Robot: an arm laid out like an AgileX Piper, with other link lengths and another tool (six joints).
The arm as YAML. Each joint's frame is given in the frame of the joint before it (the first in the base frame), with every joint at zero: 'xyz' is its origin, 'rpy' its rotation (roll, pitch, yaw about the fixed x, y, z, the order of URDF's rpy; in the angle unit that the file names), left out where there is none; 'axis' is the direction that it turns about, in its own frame. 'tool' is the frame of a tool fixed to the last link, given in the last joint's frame.
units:
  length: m
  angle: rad
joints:
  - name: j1
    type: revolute
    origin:
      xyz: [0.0, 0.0, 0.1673]
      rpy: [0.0, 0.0, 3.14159]
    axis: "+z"
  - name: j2
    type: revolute
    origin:
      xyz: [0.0, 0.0, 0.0]
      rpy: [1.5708, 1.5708, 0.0]
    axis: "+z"
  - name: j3
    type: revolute
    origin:
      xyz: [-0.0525, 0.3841, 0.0]
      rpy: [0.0, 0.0, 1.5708]
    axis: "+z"
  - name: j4
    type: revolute
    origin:
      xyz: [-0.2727, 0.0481, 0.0]
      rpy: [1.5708, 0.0, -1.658]
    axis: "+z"
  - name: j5
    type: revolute
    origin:
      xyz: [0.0, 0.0, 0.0]
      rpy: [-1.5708, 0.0, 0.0]
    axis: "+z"
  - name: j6
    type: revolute
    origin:
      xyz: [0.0, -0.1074, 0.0]
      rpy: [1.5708, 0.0, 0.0]
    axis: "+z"
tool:
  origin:
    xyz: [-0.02, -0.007, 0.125]
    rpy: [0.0, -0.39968, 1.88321]
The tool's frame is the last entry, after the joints.
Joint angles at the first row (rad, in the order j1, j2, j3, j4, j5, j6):
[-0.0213, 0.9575, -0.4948, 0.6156, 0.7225, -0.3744]
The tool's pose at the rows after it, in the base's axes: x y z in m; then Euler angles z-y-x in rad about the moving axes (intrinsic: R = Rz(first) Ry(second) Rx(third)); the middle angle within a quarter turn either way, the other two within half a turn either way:
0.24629, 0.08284, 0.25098, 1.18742, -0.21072, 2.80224
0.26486, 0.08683, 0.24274, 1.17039, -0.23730, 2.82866
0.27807, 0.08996, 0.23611, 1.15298, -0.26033, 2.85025
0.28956, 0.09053, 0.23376, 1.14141, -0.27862, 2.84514
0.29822, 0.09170, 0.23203, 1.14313, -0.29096, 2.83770
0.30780, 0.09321, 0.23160, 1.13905, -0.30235, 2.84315
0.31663, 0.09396, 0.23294, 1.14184, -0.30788, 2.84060
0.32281, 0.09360, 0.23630, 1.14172, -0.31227, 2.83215
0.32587, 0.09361, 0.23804, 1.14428, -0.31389, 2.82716
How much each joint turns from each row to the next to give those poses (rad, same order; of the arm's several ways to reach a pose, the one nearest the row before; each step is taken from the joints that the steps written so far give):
[0.0000, 0.1002, 0.0000, 0.1207, -0.0523, -0.1010]
[0.0000, 0.0789, -0.0012, 0.1007, -0.0397, -0.0823]
[0.0000, 0.0570, 0.0000, 0.0867, -0.0249, -0.0682]
[0.0000, 0.0351, 0.0000, 0.0754, -0.0282, -0.0670]
[0.0000, 0.0280, -0.0016, 0.0616, -0.0153, -0.0649]
[0.0000, 0.0307, -0.0152, 0.0371, -0.0020, -0.0306]
[0.0000, 0.0232, -0.0193, 0.0167, 0.0000, -0.0175]
[0.0000, 0.0086, -0.0158, 0.0041, -0.0023, -0.0020]
[0.0000, 0.0046, -0.0084, 0.0010, 0.0001, -0.0023]

